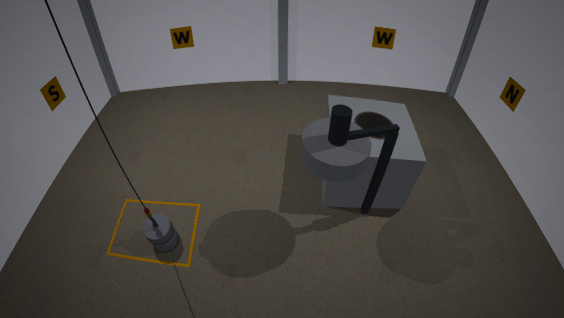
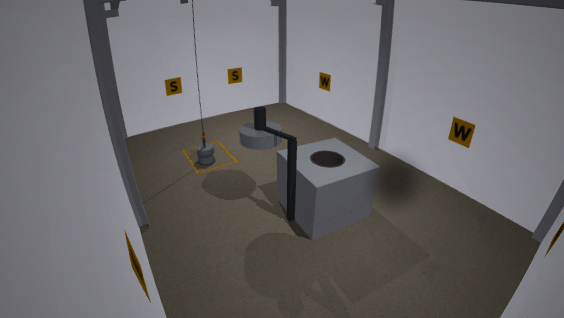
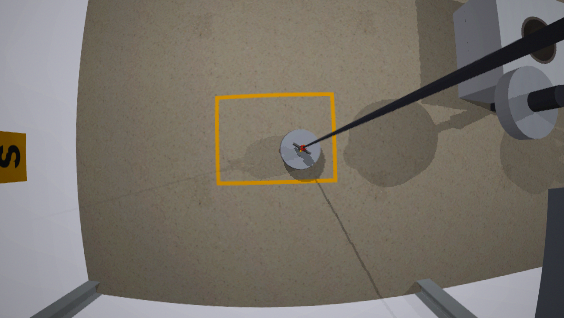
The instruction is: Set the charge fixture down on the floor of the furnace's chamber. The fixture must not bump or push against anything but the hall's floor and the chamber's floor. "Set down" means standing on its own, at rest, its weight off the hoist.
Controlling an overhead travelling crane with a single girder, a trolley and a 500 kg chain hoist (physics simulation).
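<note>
The charge fixture [image 1: 162, 239] [image 2: 205, 154] [image 3: 290, 144], a grey stepped cylinder with a bail on top, is upright inside the yellow floor outline [image 1: 195, 234] [image 2: 227, 151] [image 3: 217, 140]. Its underside is hidden; I cannot tell whether it touches the floor. My red hook [image 1: 147, 211] [image 2: 203, 134] [image 3: 302, 148] is at the bail, under a straight chain. The furnace [image 1: 400, 175] [image 2: 345, 205] [image 3: 472, 35] is a pale box with a round chamber opening [image 1: 372, 120] [image 2: 327, 159] [image 3: 535, 26] in its top. The chamber's floor does not show.
The round grey lid [image 1: 335, 167] [image 2: 252, 138] [image 3: 517, 125] hangs beside the furnace, on the fixture's side, with a black cylinder [image 1: 340, 125] [image 2: 260, 117] [image 3: 547, 98] on top. A black post [image 1: 375, 180] [image 2: 292, 185] with an arm carries it. Walls and columns surround the floor.
</note>
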